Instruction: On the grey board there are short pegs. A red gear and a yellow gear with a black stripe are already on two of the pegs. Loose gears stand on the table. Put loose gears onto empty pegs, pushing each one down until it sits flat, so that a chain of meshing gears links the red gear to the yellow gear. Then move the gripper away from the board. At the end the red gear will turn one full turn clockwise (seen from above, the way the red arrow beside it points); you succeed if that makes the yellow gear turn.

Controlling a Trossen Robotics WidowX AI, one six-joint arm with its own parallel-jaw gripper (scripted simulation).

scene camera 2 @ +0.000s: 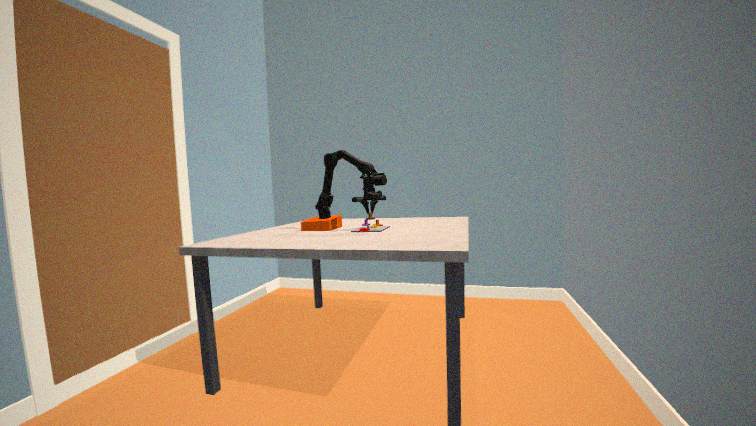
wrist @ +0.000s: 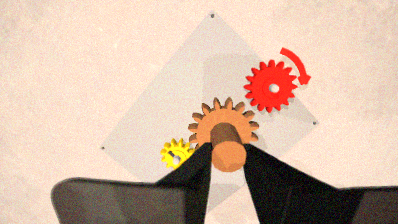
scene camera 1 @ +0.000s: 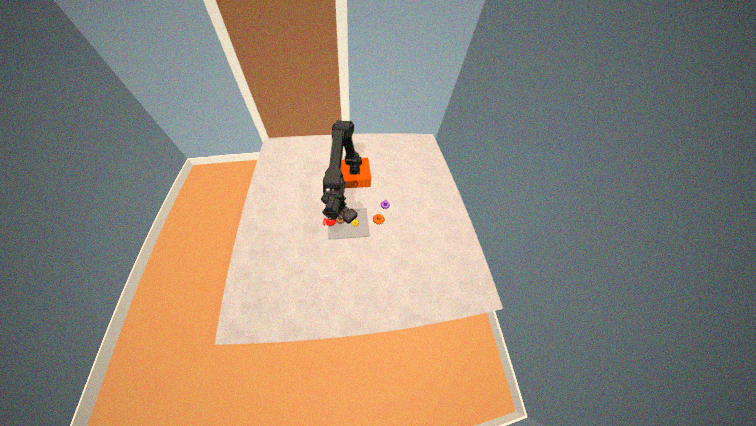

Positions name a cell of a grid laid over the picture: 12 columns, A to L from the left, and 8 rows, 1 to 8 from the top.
Labels:
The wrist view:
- my gripper: G6
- brown gear: G5, held by my gripper
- red gear: H4

